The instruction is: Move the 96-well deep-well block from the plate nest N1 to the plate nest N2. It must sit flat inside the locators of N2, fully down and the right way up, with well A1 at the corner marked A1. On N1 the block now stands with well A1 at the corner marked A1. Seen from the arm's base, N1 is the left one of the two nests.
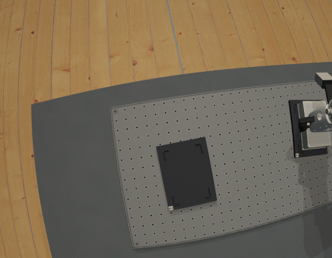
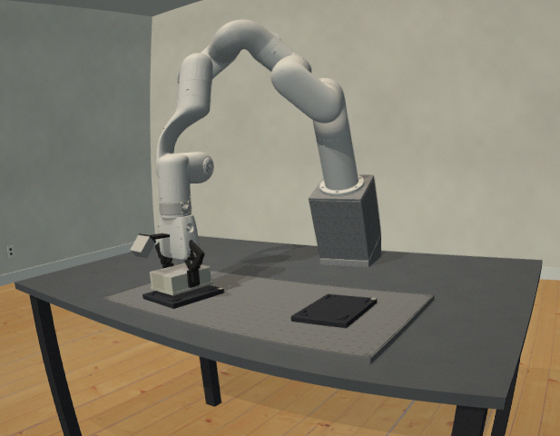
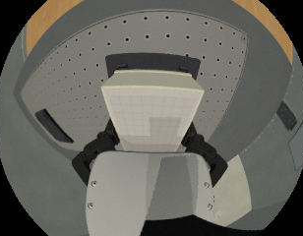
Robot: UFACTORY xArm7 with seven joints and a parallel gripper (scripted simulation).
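Now: hand right at the deep-well block. From my hand the other things lie so: nest N2: 4 cm below; A1 label: 44 cm to the left, 5 cm behind, 3 cm below; nest N1: 37 cm to the left, 4 cm below, 1 cm ahead.
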